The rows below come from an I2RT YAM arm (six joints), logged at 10 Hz.
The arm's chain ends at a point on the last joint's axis. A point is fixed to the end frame.
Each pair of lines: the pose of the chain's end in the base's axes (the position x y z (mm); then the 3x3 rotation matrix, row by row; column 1 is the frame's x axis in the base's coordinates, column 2 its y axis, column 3 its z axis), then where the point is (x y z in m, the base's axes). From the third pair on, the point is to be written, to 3 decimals.
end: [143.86 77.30 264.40], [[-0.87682 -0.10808 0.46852], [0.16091 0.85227 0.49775], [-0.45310 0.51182 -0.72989]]
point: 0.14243 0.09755 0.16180
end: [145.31 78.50 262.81], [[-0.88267 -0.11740 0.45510], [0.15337 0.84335 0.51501], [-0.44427 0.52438 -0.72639]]
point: 0.14278 0.10014 0.16051
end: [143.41 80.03 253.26], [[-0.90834 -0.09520 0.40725], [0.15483 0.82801 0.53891], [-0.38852 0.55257 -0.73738]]
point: 0.135 0.104 0.152
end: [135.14 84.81 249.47], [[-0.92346 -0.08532 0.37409], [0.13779 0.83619 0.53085], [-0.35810 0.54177 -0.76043]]
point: 0.123 0.107 0.148
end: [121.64 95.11 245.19], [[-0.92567 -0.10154 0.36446], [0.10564 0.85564 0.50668], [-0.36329 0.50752 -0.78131]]
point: 0.109 0.113 0.143
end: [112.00 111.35 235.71], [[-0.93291 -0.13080 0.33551], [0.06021 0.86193 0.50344], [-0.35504 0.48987 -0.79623]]
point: 0.097 0.127 0.133
